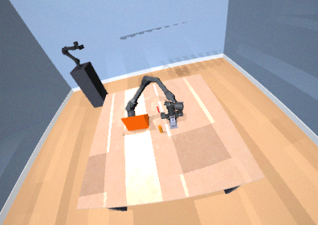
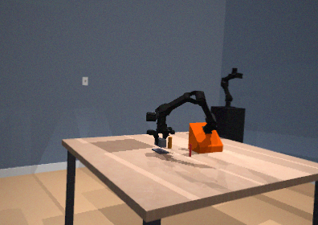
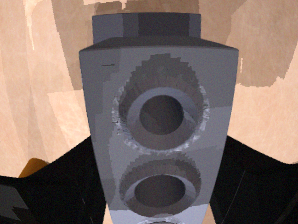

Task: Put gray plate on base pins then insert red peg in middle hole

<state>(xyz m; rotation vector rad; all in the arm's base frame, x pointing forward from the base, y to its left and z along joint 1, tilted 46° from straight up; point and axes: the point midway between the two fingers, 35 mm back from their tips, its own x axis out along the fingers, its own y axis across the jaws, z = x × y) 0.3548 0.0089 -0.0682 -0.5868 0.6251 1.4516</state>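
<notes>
Now: gripper tip 40 mm above the base. The rest, counted from my gripper tip: red peg (120 mm behind, 170 mm to the left); orange-yellow object (120 mm behind, 70 mm to the right); gray plate (30 mm above).
</notes>
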